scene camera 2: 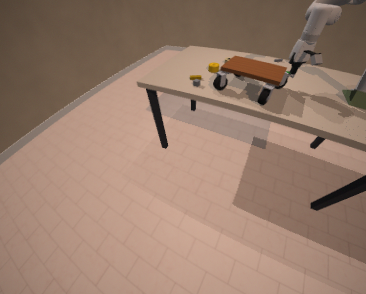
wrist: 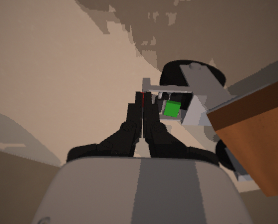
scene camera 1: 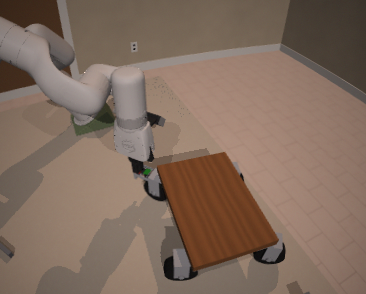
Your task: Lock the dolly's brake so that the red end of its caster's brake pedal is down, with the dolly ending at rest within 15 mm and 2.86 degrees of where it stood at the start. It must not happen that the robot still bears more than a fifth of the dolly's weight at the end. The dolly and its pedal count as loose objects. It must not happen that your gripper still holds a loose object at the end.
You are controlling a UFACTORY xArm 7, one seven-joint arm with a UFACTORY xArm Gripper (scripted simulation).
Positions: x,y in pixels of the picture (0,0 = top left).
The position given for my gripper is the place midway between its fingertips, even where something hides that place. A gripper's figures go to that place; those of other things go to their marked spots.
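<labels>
A grey caster bracket [wrist: 208,94] is here in my sight, and it is 0.14 m from the lens. My own gripper [wrist: 142,102] is 0.14 m from the lens as well.
</labels>
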